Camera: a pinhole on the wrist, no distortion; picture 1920 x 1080 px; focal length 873.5 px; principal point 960.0 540.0 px. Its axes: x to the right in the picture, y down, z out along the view. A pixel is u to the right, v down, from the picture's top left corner.
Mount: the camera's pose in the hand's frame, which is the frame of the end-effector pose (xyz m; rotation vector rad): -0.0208 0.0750 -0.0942 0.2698 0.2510 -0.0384
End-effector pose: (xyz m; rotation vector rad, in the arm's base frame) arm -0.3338 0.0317 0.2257 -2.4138 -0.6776 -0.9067
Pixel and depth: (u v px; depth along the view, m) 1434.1 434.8 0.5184
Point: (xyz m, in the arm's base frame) -0.0219 0.4066 0.3136
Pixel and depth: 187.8 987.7 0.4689
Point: -0.1821 0.1045 -0.3657
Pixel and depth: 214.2 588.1 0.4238
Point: -0.3340 0.1982 -0.2242
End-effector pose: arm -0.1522 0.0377 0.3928 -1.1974 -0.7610 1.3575
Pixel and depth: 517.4 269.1 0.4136
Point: -0.4128 -0.0034 0.6575
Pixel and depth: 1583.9 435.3 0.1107
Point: -0.1382 0.1079 0.3405
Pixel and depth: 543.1 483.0 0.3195
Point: -0.3777 -0.0013 0.5078
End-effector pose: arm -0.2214 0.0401 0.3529 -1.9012 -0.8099 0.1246
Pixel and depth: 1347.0 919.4 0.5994
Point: -0.0347 0.5910 0.0988
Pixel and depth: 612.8 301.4 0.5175
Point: -0.5695 0.3399 0.3017
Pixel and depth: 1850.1 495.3 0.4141
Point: 0.0469 0.4781 0.4433
